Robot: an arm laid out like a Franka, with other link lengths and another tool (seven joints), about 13 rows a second.
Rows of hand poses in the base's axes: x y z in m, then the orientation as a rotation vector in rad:
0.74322, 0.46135, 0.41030, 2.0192, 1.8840, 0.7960
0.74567, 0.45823, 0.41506, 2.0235, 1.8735, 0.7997
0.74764, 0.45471, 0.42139, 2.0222, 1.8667, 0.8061
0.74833, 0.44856, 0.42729, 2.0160, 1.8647, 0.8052
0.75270, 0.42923, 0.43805, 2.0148, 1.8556, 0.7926
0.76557, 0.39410, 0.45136, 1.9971, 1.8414, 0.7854
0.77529, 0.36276, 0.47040, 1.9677, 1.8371, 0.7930
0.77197, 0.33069, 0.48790, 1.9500, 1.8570, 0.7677
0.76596, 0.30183, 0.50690, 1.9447, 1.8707, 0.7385
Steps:
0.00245, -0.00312, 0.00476, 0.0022, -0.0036, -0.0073
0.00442, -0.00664, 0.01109, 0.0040, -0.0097, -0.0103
0.00511, -0.01279, 0.01699, -0.0003, -0.0141, -0.0101
0.00948, -0.03212, 0.02775, -0.0109, -0.0153, -0.0177
0.02235, -0.06725, 0.04106, -0.0282, -0.0306, -0.0233
0.03207, -0.09859, 0.06010, -0.0403, -0.0531, -0.0167
0.02875, -0.13066, 0.07760, -0.0613, -0.0460, -0.0028
0.02274, -0.15952, 0.09660, -0.0794, -0.0328, 0.0030

